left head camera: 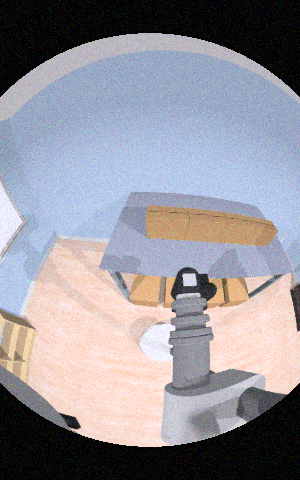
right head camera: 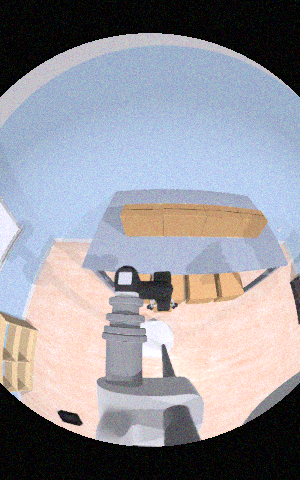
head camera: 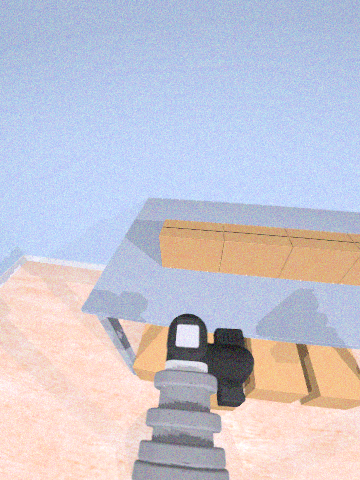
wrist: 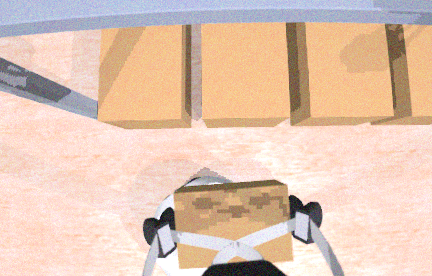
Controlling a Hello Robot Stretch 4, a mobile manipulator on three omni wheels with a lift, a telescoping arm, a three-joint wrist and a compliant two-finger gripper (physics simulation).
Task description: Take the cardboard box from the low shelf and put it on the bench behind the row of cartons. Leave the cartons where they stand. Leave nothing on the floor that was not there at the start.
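Places are measured from the robot's base along level axes (x ahead, y left, z up), in centimetres.
Pixels of known places: gripper, fingertip midpoint: (head camera: pixel 216 397) (wrist: pixel 231 217); robot's base at its link origin: (left head camera: pixel 160 341) (right head camera: pixel 153 337).
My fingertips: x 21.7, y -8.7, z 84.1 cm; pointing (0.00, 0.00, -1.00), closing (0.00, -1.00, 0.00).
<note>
Ahead of a thing's pixels: the offset from my fingertips to its top centre. "pt": to the spot under its first point.
My gripper (right head camera: pixel 162 306) (wrist: pixel 231 217) is shut on the cardboard box @(dy +0.0, dx +0.2, dz +4.4 cm) (wrist: pixel 232 237), one fingertip at each side. It holds the box in front of the bench, below the level of its top; the head views mostly hide the box behind the wrist. The bench (head camera: pixel 125 285) (left head camera: pixel 122 252) (right head camera: pixel 102 252) (wrist: pixel 150 17) has a grey-blue top. The row of tan cartons @(dy +9.0, dx +50.6, dz +22.5 cm) (head camera: pixel 192 250) (left head camera: pixel 167 225) (right head camera: pixel 145 222) stands side by side on it, with a strip of bench top behind. The wooden shelf unit @(pt dy +180.0, dx -49.0, dz -64.5 cm) (left head camera: pixel 25 327) (right head camera: pixel 26 327) is at the far left; I cannot tell whether it is the low shelf.
Several larger tan boxes @(pt dy -43.5, dx +22.9, dz -59.9 cm) (head camera: pixel 277 375) @(pt dy +25.3, dx +31.3, dz -59.9 cm) (left head camera: pixel 145 290) (right head camera: pixel 201 287) (wrist: pixel 145 75) stand low under the bench. A white round object (left head camera: pixel 155 342) (right head camera: pixel 159 336) is near the floor below the arm. A dark piece (left head camera: pixel 297 305) (right head camera: pixel 296 295) stands at the right edge. A blue wall rises behind the bench.
</note>
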